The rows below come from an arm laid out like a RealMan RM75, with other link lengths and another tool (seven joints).
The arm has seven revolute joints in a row. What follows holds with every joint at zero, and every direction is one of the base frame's. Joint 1 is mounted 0.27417 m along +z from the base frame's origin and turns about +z. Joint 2 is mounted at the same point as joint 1 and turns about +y. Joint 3 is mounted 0.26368 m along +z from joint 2 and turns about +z. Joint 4 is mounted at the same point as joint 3 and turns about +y. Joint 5 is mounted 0.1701 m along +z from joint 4 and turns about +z. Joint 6 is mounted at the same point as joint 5 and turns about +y. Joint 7 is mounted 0.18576 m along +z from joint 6 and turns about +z. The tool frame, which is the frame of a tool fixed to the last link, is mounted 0.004 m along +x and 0.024 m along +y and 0.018 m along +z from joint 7; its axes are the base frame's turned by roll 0, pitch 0.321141 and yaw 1.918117 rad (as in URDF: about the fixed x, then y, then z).
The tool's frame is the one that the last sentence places.
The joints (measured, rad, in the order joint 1, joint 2, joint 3, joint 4, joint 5, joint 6, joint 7), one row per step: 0.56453 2.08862 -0.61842 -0.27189 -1.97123 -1.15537 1.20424; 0.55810 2.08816 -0.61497 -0.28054 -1.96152 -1.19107 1.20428; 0.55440 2.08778 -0.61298 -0.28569 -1.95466 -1.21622 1.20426; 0.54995 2.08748 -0.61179 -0.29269 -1.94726 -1.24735 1.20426; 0.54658 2.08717 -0.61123 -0.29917 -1.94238 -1.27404 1.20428; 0.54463 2.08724 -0.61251 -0.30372 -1.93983 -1.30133 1.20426; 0.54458 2.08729 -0.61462 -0.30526 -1.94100 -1.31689 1.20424; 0.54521 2.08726 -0.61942 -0.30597 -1.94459 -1.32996 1.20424
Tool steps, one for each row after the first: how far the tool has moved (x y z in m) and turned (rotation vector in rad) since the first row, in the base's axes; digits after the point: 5 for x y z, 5 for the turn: -0.00472 -0.00196 0.00328 0.00074 0.02833 0.01343; -0.00828 -0.00341 0.00551 0.00048 0.04838 0.02378; -0.01259 -0.00550 0.00817 -0.00119 0.07157 0.03821; -0.01623 -0.00744 0.01042 -0.00371 0.08989 0.05204; -0.02030 -0.01017 0.01186 -0.01113 0.10771 0.06815; -0.02271 -0.01226 0.01211 -0.01919 0.11625 0.07903; -0.02465 -0.01477 0.01164 -0.03075 0.12083 0.09035
